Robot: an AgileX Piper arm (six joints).
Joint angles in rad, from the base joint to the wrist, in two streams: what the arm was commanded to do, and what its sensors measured. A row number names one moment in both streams.
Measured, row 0:
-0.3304, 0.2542, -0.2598, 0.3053, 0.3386, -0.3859
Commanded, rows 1 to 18:
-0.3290, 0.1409, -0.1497, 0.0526, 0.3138, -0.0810
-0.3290, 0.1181, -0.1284, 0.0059, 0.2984, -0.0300
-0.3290, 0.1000, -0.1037, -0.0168, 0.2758, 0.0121
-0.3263, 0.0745, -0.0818, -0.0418, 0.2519, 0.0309
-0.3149, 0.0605, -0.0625, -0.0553, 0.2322, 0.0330
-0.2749, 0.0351, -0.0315, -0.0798, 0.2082, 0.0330
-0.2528, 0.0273, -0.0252, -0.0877, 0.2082, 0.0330
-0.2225, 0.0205, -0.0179, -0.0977, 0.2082, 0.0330
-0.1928, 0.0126, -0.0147, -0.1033, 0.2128, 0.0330
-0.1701, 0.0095, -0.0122, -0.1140, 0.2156, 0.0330
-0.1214, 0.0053, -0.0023, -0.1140, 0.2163, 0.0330
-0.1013, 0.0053, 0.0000, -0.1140, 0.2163, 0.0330
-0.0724, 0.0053, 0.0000, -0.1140, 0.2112, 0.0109
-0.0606, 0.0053, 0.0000, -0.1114, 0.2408, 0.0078
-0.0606, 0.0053, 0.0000, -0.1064, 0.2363, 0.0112
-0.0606, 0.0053, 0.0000, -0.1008, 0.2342, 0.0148
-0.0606, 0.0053, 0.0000, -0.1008, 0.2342, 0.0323
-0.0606, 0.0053, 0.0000, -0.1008, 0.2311, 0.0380
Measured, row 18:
-0.0631, 0.0135, -0.0053, -0.0989, 0.2324, 0.0184
